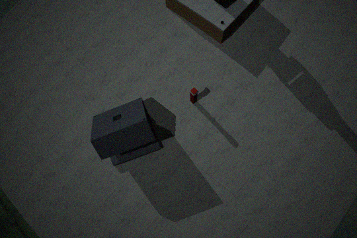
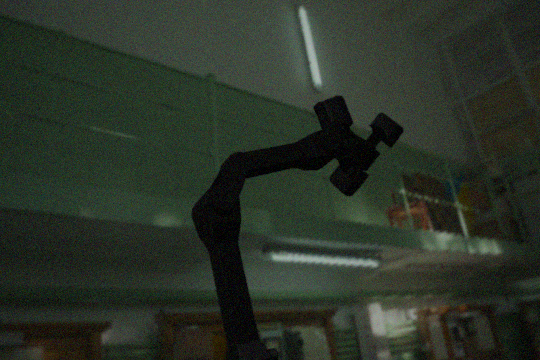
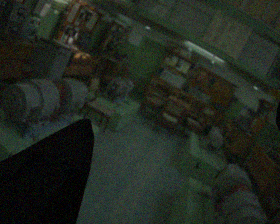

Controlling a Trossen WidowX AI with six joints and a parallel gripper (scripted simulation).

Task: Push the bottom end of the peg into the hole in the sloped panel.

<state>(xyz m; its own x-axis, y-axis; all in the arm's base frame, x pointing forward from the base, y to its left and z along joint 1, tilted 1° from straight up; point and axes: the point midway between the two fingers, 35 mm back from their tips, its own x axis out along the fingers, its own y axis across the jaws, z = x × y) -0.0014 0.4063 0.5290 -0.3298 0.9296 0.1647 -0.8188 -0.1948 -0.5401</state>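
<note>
Now: the red peg 550 mm below my gripper tip, 310 mm to the right of it and 280 mm ahead of it. Also, from my gripper tip: sloped dark panel: 530 mm below, 460 mm ahead, 360 mm to the right.
</note>
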